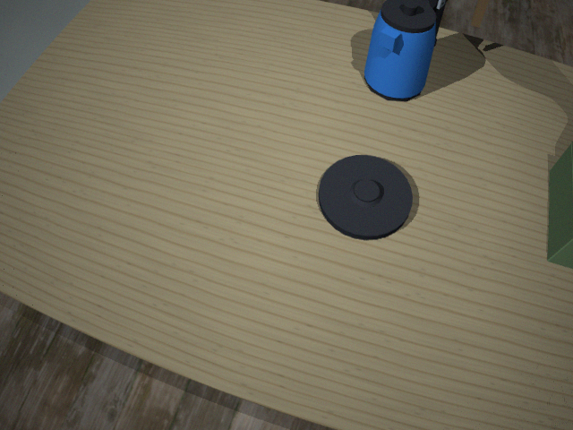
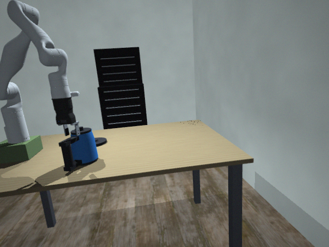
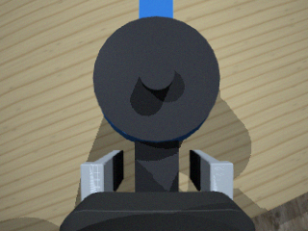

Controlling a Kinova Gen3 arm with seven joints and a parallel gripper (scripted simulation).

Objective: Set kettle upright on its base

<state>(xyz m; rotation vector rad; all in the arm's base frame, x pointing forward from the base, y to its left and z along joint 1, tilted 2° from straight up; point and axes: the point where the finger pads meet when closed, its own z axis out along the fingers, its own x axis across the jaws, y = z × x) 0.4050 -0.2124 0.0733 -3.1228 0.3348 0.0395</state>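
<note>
My hand is 90 mm above the blue kettle, 30 mm to the right of it and 10 mm short of it. Round my hand: black round base 340 mm to the left, 160 mm below, 30 mm behind.
</note>
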